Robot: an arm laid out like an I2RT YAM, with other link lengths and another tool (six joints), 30 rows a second.
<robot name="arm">
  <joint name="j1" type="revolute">
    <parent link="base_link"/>
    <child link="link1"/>
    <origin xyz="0 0 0.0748" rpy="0 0 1.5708"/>
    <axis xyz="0 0 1"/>
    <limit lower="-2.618" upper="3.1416"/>
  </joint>
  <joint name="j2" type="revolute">
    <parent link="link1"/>
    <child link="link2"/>
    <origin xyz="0.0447 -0.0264 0.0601" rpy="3.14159 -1.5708 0"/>
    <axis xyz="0 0 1"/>
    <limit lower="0" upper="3.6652"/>
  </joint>
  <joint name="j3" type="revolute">
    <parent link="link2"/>
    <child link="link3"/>
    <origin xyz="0 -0.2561 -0.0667" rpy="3.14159 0 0"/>
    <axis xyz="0 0 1"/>
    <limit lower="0" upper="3.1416"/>
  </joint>
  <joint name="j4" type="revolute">
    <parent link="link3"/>
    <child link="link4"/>
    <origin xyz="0.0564 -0.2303 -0.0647" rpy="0 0 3.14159"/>
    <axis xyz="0 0 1"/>
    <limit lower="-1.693" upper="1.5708"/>
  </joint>
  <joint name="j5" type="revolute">
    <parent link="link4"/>
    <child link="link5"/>
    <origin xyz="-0.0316 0.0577 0.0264" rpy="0 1.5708 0"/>
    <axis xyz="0 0 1"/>
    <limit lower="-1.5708" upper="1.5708"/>
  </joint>
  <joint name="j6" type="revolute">
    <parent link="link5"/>
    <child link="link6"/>
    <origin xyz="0 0.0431 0.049" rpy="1.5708 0 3.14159"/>
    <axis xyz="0 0 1"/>
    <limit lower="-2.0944" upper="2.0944"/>
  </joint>
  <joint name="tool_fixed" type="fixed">
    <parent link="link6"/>
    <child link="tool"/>
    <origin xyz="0.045 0.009 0.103" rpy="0 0.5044 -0.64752"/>
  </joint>
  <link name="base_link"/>
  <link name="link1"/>
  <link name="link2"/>
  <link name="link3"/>
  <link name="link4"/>
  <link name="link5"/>
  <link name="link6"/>
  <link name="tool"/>
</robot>
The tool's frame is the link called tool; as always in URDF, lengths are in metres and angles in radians.
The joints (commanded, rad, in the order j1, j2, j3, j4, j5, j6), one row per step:
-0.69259, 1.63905, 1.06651, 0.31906, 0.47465, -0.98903
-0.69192, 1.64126, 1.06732, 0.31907, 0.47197, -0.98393
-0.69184, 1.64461, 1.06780, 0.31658, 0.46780, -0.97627
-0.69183, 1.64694, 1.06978, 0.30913, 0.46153, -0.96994
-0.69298, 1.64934, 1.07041, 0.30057, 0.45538, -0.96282
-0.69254, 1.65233, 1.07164, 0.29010, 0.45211, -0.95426
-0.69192, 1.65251, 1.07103, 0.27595, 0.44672, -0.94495
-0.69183, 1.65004, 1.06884, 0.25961, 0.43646, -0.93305
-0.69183, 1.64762, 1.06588, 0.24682, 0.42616, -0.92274
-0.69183, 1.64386, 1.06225, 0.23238, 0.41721, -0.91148
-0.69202, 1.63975, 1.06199, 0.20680, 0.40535, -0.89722
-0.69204, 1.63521, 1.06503, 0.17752, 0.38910, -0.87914
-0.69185, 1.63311, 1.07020, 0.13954, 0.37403, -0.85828
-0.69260, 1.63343, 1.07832, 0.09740, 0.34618, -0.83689
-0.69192, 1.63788, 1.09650, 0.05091, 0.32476, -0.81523
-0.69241, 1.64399, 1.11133, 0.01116, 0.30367, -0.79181
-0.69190, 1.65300, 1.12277, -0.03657, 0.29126, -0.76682
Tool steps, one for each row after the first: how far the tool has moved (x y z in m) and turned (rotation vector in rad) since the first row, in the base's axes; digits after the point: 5 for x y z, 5 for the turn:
0.00075, -0.00003, -0.00080, 0.00330, -0.00395, 0.00212
0.00147, -0.00025, -0.00273, 0.01042, -0.00739, 0.00449
0.00241, -0.00031, -0.00452, 0.01906, -0.00809, 0.00904
0.00275, -0.00058, -0.00710, 0.02967, -0.00757, 0.01205
0.00322, -0.00054, -0.00997, 0.04149, -0.00640, 0.01340
0.00342, 0.00013, -0.01312, 0.05586, -0.00417, 0.01662
0.00352, 0.00123, -0.01638, 0.07319, -0.00423, 0.02312
0.00366, 0.00233, -0.01933, 0.08833, -0.00498, 0.02984
0.00328, 0.00362, -0.02227, 0.10429, -0.00562, 0.03482
0.00296, 0.00512, -0.02582, 0.12720, -0.00382, 0.04096
0.00324, 0.00680, -0.02880, 0.15313, -0.00620, 0.04991
0.00324, 0.00858, -0.03346, 0.18613, -0.00404, 0.05596
0.00480, 0.01062, -0.03914, 0.22639, -0.00219, 0.07164
0.00694, 0.01201, -0.04304, 0.26436, -0.00051, 0.08179
0.00852, 0.01315, -0.04783, 0.30238, -0.00176, 0.08905
0.00824, 0.01497, -0.05609, 0.34780, 0.00805, 0.08603

